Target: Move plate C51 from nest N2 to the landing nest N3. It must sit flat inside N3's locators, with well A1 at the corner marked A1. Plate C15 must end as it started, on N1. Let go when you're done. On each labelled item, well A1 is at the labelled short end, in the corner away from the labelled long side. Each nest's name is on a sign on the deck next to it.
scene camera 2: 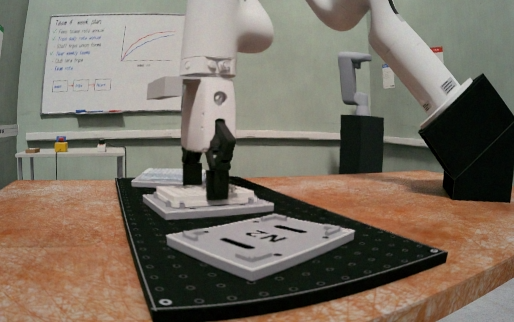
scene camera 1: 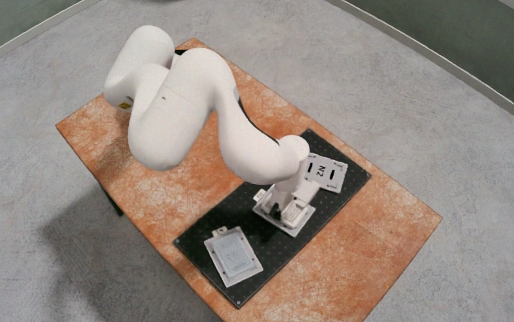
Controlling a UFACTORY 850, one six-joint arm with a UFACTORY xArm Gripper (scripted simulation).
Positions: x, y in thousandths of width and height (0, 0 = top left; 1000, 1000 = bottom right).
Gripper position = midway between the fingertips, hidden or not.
Observation:
In view: the gripper (scene camera 2: 396, 601), a plate C15 (scene camera 1: 454, 744) and a white plate C51 (scene camera 2: 376, 607).

